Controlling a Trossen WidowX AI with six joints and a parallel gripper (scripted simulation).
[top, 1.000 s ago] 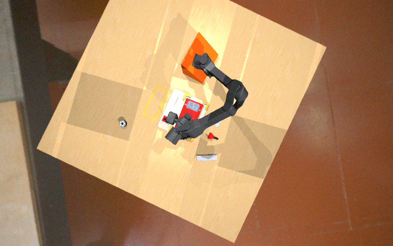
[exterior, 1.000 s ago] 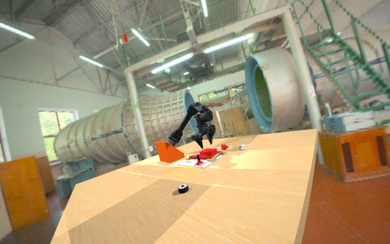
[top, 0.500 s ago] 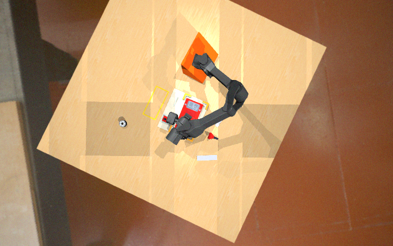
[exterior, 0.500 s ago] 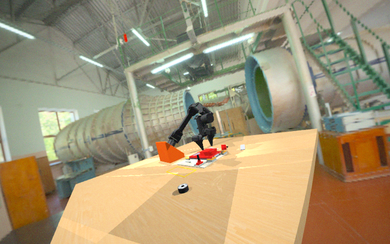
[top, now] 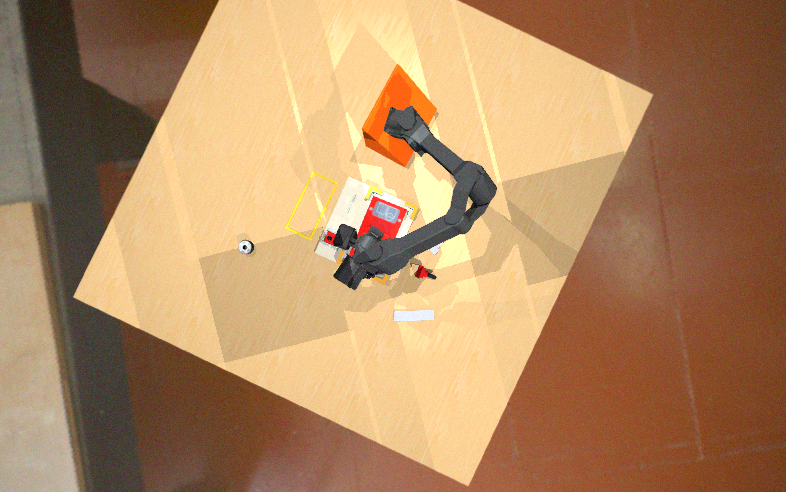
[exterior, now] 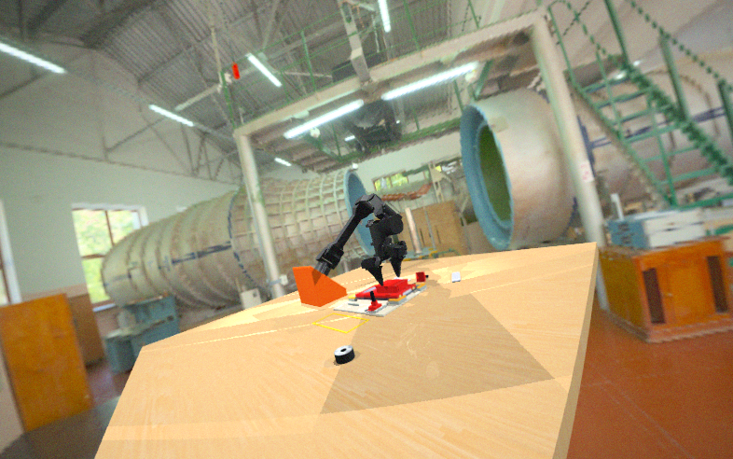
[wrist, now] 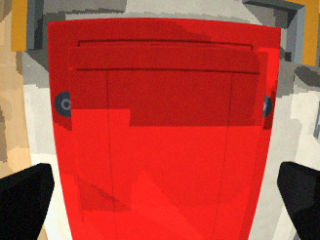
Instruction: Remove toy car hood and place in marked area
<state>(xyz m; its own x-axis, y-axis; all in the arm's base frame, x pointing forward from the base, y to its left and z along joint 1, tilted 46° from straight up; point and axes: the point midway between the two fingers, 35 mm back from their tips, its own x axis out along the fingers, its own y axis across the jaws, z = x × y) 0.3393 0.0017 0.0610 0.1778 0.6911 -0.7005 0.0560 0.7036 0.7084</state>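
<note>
My gripper tip is now 10 mm above the red hood.
</note>
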